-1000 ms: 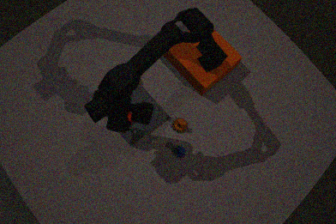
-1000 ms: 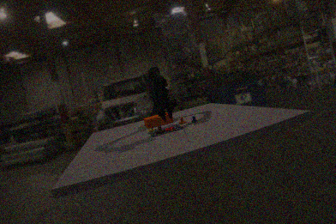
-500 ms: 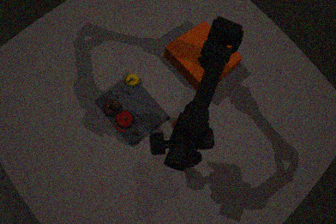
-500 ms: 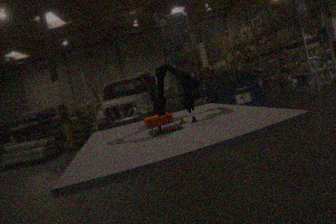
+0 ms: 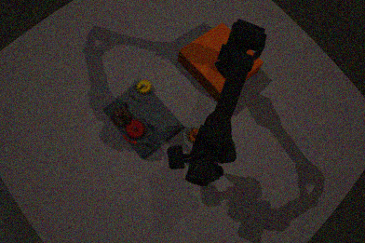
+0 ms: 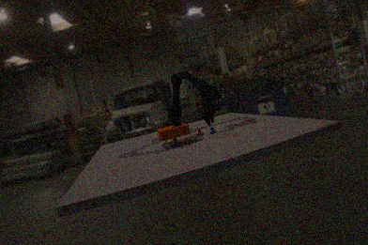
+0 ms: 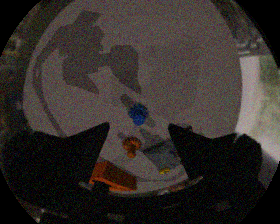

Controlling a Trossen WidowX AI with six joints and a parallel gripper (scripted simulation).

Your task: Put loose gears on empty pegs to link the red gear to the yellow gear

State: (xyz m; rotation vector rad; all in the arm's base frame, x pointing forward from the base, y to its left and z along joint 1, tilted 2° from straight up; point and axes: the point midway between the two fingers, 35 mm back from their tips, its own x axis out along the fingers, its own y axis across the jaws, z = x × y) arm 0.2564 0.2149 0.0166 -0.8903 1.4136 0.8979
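The blue gear lies 40 mm below my gripper tip. From my gripper tip the other things lie so: brown gear 120 mm ahead, 250 mm to the right, 30 mm below; then orange gear 50 mm behind, 80 mm to the right, 40 mm below; then red gear 100 mm ahead, 200 mm to the right, 40 mm below.
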